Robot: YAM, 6 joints.
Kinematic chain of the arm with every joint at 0, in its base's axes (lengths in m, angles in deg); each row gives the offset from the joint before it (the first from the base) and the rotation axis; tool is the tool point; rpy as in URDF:
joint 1: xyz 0 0 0.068 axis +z
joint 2: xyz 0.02 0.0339 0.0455 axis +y
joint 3: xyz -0.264 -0.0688 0 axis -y
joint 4: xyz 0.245 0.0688 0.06 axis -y
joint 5: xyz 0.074 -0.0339 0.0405 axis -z
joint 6: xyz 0.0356 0 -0.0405 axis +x
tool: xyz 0 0 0 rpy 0 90 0
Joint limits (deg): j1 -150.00..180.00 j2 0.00..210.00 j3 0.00..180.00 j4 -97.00..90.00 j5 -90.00..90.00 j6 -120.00..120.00
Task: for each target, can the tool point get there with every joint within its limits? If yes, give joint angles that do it. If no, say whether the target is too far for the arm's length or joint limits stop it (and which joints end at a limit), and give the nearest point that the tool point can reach.
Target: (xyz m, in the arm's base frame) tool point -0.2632 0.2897 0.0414
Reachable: yes | joints 135.89 127.86 56.70 28.06 44.20 94.56
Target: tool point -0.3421 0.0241 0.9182
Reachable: no: too far | nearest point -0.2525 0.0178 0.6943 | short by 0.241 m
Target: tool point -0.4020 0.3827 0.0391
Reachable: yes | joints 136.93 156.82 99.63 54.62 8.13 8.60
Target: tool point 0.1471 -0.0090 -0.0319
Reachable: yes | joints -5.90 135.55 35.11 -33.59 -9.98 32.39
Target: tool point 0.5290 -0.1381 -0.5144
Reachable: no: too far | nearest point 0.4209 -0.1099 -0.3286 | short by 0.217 m
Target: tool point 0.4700 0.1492 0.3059
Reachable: yes | joints 20.51 118.12 94.73 24.38 44.44 -14.18
